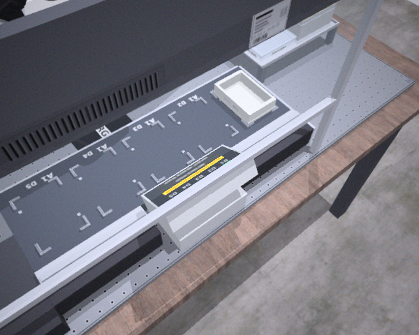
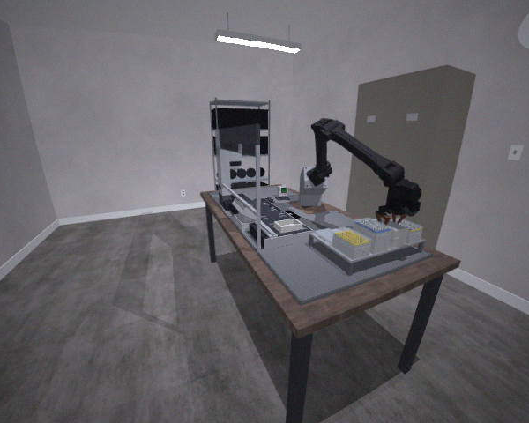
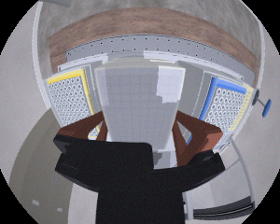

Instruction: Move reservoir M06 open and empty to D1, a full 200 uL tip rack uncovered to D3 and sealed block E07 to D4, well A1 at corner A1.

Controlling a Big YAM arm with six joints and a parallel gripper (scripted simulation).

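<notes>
Right now the sealed deep-well block is 1 cm below my hand. Round my hand: clear flat plate: 23 cm ahead, 12 cm to the right, 6 cm below; then yellow tip rack: 10 cm behind, 1 cm to the right, 3 cm below; then shelf: 6 cm ahead, 6 cm to the right, 7 cm below.
</notes>
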